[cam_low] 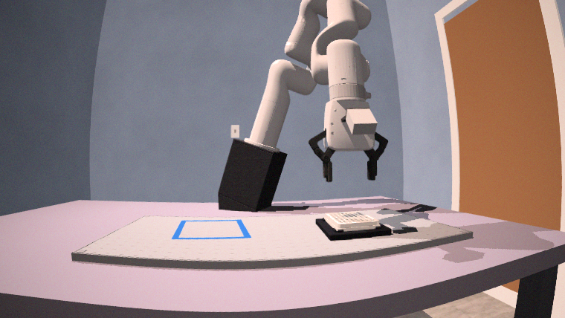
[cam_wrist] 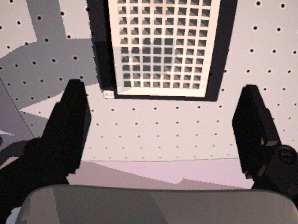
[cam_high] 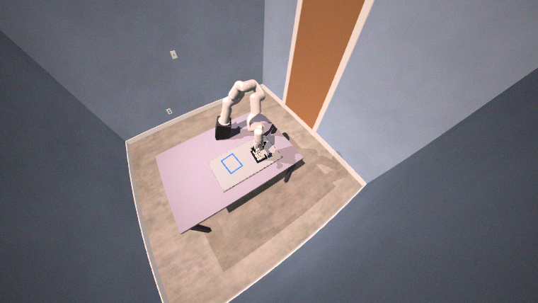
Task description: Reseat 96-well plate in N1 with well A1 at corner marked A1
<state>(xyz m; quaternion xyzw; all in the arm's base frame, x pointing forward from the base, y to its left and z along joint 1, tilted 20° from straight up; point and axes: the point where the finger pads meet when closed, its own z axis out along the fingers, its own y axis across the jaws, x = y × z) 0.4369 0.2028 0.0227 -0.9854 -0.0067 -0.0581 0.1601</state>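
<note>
My gripper is now 90 mm above the white 96-well plate. The rest, counted from my hand: black plate nest N1: 100 mm below.
</note>
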